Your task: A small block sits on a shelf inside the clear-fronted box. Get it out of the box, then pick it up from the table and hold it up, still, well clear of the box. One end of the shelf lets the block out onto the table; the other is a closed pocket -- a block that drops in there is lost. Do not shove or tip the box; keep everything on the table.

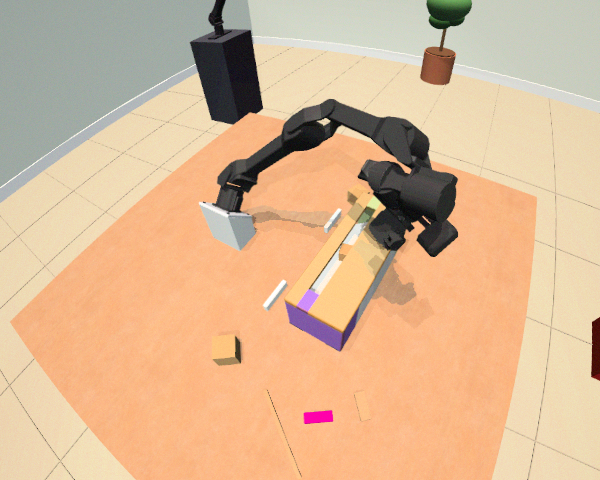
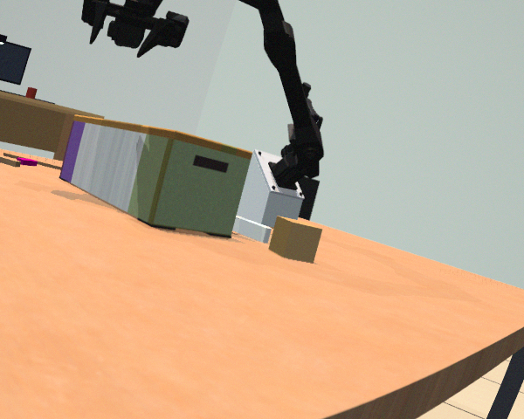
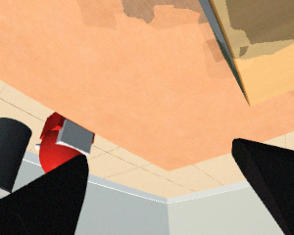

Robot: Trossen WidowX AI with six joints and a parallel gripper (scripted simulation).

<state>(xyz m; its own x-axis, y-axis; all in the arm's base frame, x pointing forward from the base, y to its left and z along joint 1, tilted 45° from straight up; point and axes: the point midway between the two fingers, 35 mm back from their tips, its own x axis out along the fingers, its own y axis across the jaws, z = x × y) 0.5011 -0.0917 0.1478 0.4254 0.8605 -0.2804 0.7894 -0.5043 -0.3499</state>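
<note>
Now: gripper tip 170 mm past the long box, 170 mm above it and 30 mm to the left of it. Round my gripper tip: tan block 160 mm behind, 150 mm below, 20 mm to the right; then thin stick 450 mm to the right, 230 mm below, 100 mm behind.
</note>
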